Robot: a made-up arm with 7 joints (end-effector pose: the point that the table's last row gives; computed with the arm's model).
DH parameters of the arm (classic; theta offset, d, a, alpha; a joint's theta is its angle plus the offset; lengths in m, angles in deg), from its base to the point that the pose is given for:
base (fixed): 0 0 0 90
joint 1: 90 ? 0 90
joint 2: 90 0 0 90
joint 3: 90 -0.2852 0 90
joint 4: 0 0 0 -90
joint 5: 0 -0.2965 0 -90
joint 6: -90 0 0 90
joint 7: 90 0 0 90
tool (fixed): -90 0 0 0
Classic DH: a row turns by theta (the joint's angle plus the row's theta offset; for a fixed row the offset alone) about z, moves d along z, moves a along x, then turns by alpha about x.
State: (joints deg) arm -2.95 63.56 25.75 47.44 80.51 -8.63 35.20
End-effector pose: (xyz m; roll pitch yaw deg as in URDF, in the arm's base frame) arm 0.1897 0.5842 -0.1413 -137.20 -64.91 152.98
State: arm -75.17 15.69 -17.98 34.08 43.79 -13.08 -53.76
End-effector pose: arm -0.4669 0.2012 -0.2871 71.67 26.24 21.22
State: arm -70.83 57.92 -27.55 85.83 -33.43 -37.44 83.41
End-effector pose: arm -0.1773 0.2943 -0.3392 -92.18 -48.19 -88.19
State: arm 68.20 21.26 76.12 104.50 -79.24 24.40 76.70
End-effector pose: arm 0.1143 0.4432 0.0284 26.55 -85.29 18.54
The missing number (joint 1, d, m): -0.107
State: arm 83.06 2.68 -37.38 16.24 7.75 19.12 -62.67
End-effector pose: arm 0.5754 0.0834 -0.0037 132.25 -58.09 -70.11
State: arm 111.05 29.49 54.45 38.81 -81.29 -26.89 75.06
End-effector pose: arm 0.3111 0.4927 0.2355 106.12 -33.53 -109.14
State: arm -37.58 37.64 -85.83 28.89 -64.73 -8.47 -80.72
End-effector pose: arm -0.3081 0.3266 -0.4174 52.71 -34.35 -143.54
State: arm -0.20 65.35 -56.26 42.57 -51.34 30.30 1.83
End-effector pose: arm 0.1101 0.4951 -0.3620 11.23 64.26 -110.71
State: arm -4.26 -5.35 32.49 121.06 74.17 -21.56 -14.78
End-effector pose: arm 0.2029 0.2305 -0.1599 -102.91 -2.48 148.93
